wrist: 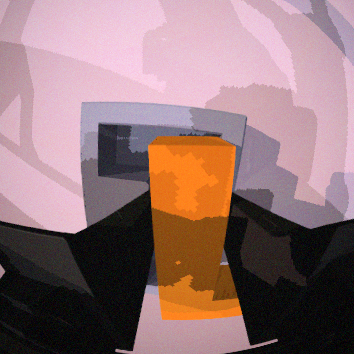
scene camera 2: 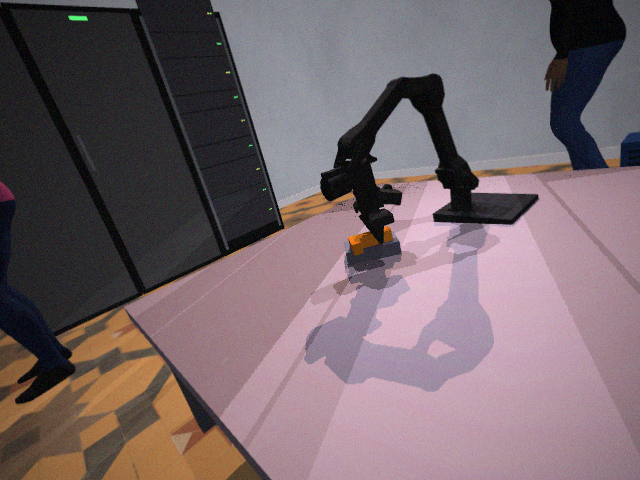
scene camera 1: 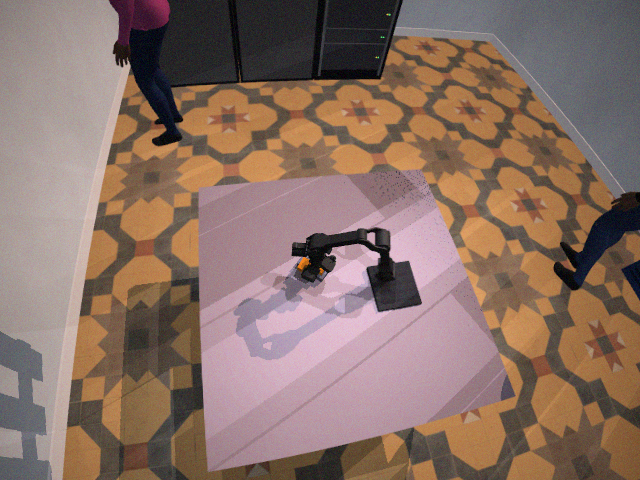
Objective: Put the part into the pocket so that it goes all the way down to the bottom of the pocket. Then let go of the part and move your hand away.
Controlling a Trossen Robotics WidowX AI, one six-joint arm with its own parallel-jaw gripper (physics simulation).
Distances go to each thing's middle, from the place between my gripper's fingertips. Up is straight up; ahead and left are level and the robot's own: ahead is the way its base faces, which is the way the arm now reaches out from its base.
I see the orange part [wrist: 190,177] 30 mm ahead of my hand, 20 mm to the right of it and 10 mm above it. The rest, counted from my hand: grey pocket block [wrist: 114,135] 30 mm to the right, 20 mm below.
